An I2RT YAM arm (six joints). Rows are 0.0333 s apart.
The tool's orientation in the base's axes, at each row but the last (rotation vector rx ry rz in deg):
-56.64, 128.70, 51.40
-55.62, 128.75, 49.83
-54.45, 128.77, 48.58
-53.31, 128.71, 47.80
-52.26, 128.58, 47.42
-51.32, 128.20, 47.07
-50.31, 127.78, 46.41
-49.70, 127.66, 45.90
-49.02, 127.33, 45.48
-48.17, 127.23, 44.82
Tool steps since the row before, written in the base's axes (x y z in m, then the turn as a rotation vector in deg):
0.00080, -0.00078, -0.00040, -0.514, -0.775, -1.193
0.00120, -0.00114, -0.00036, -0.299, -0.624, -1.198
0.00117, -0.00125, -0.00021, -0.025, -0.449, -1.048
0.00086, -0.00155, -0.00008, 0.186, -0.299, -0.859
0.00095, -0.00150, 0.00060, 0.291, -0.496, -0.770
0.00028, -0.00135, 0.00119, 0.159, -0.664, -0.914
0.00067, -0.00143, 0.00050, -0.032, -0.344, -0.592
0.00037, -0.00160, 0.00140, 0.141, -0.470, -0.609
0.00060, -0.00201, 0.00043, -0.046, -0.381, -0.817
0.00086, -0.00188, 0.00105, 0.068, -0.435, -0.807
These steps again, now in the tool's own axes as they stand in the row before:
0.00013, -0.00117, -0.00017, 1.448, -0.426, 0.096
0.00002, -0.00166, -0.00034, 1.259, -0.514, 0.256
-0.00003, -0.00165, -0.00049, 0.919, -0.577, 0.350
0.00017, -0.00155, -0.00084, 0.602, -0.590, 0.389
-0.00039, -0.00138, -0.00120, 0.555, -0.754, 0.219
-0.00048, -0.00061, -0.00164, 0.799, -0.799, 0.153
-0.00022, -0.00119, -0.00113, 0.567, -0.367, 0.119
-0.00063, -0.00080, -0.00190, 0.521, -0.575, 0.095
0.00005, -0.00153, -0.00149, 0.750, -0.447, 0.227
-0.00061, -0.00147, -0.00168, 0.694, -0.561, 0.222

